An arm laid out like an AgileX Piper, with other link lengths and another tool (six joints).
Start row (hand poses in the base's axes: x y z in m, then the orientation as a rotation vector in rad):
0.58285, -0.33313, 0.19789, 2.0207, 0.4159, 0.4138
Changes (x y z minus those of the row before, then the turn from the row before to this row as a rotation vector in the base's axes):
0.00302, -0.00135, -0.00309, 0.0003, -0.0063, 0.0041
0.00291, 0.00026, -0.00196, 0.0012, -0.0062, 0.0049
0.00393, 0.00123, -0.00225, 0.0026, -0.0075, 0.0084
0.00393, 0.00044, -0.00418, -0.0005, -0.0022, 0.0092
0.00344, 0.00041, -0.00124, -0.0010, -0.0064, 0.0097
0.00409, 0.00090, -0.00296, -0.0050, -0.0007, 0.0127
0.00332, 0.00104, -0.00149, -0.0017, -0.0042, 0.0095
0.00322, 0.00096, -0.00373, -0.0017, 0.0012, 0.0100
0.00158, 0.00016, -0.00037, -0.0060, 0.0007, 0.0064
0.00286, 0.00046, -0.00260, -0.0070, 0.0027, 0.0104
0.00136, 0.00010, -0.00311, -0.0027, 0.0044, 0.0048
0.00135, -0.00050, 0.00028, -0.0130, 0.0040, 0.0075
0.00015, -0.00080, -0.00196, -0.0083, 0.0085, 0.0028
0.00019, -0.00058, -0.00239, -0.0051, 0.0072, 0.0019
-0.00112, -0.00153, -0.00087, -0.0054, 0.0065, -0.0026
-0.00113, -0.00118, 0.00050, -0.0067, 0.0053, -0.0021
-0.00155, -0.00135, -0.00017, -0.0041, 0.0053, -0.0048
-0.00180, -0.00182, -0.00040, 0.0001, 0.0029, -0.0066
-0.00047, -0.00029, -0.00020, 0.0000, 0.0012, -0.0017
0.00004, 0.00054, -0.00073, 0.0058, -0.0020, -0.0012
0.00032, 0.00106, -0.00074, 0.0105, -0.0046, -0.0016
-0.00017, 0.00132, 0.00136, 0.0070, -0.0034, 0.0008
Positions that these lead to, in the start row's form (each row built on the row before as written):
0.58587, -0.33448, 0.19480, 2.0187, 0.4162, 0.4227
0.58878, -0.33422, 0.19284, 2.0174, 0.4172, 0.4322
0.59271, -0.33299, 0.19059, 2.0166, 0.4208, 0.4456
0.59664, -0.33255, 0.18641, 2.0143, 0.4289, 0.4533
0.60008, -0.33214, 0.18517, 2.0101, 0.4350, 0.4653
0.60417, -0.33124, 0.18221, 2.0033, 0.4483, 0.4723
0.60749, -0.33020, 0.18072, 1.9990, 0.4557, 0.4818
0.61071, -0.32924, 0.17699, 1.9963, 0.4669, 0.4863
0.61229, -0.32908, 0.17662, 1.9898, 0.4748, 0.4877
0.61515, -0.32862, 0.17402, 1.9824, 0.4881, 0.4893
0.61651, -0.32852, 0.17091, 1.9805, 0.4961, 0.4871
0.61786, -0.32902, 0.17119, 1.9682, 0.5082, 0.4835
0.61801, -0.32982, 0.16923, 1.9626, 0.5176, 0.4743
0.61820, -0.33040, 0.16684, 1.9597, 0.5248, 0.4668
0.61708, -0.33193, 0.16597, 1.9571, 0.5271, 0.4571
0.61595, -0.33311, 0.16647, 1.9528, 0.5293, 0.4484
0.61440, -0.33446, 0.16630, 1.9514, 0.5284, 0.4389
0.61260, -0.33628, 0.16590, 1.9536, 0.5237, 0.4320
0.61213, -0.33657, 0.16570, 1.9543, 0.5228, 0.4298
0.61217, -0.33603, 0.16497, 1.9595, 0.5196, 0.4329
0.61249, -0.33497, 0.16423, 1.9684, 0.5137, 0.4398
0.61232, -0.33365, 0.16559, 1.9739, 0.5114, 0.4459

